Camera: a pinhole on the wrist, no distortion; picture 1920 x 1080 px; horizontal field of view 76.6 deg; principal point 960.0 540.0 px. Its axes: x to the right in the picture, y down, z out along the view. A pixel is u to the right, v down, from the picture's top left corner.
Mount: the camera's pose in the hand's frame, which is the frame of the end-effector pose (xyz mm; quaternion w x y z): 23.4 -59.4 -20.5 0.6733 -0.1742 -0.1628 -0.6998
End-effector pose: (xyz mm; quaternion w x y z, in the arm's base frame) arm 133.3 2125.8 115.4 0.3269 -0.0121 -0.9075 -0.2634
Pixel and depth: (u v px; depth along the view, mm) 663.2 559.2 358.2
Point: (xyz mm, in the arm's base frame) -13.6 2402.3 60.1
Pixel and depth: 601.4 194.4 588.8
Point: 55.3 2671.1 -56.5
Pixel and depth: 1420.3 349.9 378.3
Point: -68.0 2308.2 -154.5
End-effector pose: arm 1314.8 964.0 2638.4 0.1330 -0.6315 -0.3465 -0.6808
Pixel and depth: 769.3 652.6 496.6
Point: 1741.8 1058.7 2776.2
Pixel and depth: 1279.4 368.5 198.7
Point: 1445.4 1087.9 2626.4
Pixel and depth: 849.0 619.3 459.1
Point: 1702.2 1078.8 2744.8
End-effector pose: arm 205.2 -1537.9 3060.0 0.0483 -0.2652 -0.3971 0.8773
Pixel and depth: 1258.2 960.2 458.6
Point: -170.9 -1807.0 3183.1
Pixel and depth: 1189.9 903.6 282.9
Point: -17.1 -1689.3 3135.2
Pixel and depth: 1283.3 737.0 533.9
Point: -149.5 -1890.1 3249.1
